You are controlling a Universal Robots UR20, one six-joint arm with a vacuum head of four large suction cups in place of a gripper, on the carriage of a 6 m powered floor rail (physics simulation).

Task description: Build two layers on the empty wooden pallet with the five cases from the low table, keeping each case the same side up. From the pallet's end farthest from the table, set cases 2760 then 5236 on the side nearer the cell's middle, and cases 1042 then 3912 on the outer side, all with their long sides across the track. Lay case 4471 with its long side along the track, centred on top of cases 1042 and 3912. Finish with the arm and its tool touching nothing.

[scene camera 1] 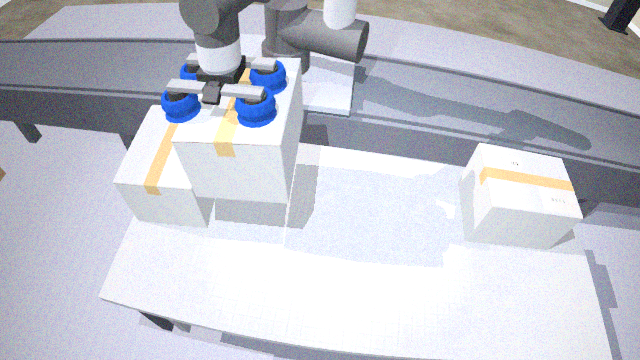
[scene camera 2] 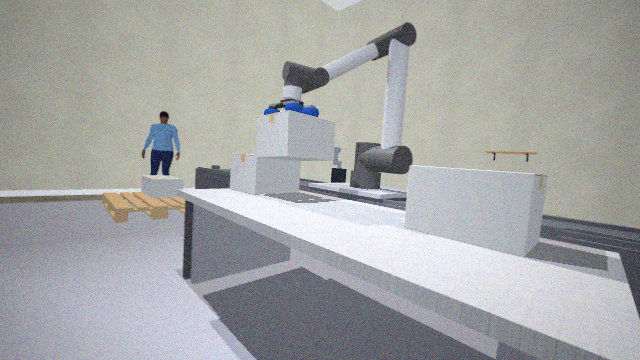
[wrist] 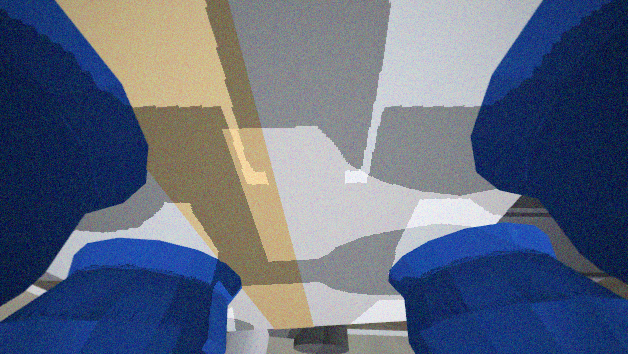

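Pixels of known places: hand at its tool point: (scene camera 1: 226,100) (wrist: 316,199); arm's base at its link origin: (scene camera 2: 364,187).
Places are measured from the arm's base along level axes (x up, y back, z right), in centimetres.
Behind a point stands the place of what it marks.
My gripper (scene camera 1: 223,92) {x 41.1, y -80.3, z -0.6 cm} (scene camera 2: 292,109) (wrist: 315,200) {x 41.1, y -80.3, z -0.6 cm}, the four blue suction cups, is on the top of a white taped case (scene camera 1: 235,170) {x 32.6, y -97.0, z -7.3 cm} (scene camera 2: 310,137) {x 31.4, y -80.1, z -19.3 cm} (wrist: 345,210) {x 42.3, y -80.7, z 0.8 cm} and holds it upright and level above the low table (scene camera 1: 350,305) {x -4.0, y -115.2, z -43.2 cm} (scene camera 2: 350,245) {x -4.0, y -122.2, z -86.6 cm}. The cups sit nearer its far end in scene camera 1. A second case (scene camera 1: 147,160) {x 19.6, y -88.2, z 28.3 cm} (scene camera 2: 277,175) {x 7.6, y -79.5, z 10.5 cm} stands at the table's left end, partly behind the held one. A third case (scene camera 1: 525,200) {x 19.6, y -82.7, z -96.9 cm} (scene camera 2: 470,207) {x 7.6, y -86.8, z -105.5 cm} stands at the right end. No case number is legible. The wooden pallet (scene camera 2: 116,201) {x -42.6, y -134.4, z 238.5 cm} bears at least one case (scene camera 2: 162,186); the table hides part of it.
The rail (scene camera 1: 125,65) runs along the table's far side, with the arm's carriage (scene camera 1: 327,95) {x 0.0, y -21.3, z -24.1 cm} close behind the held case. A person (scene camera 2: 162,137) in a blue top stands beyond the pallet. A dark box-like object (scene camera 2: 210,177) stands behind the table's left end.
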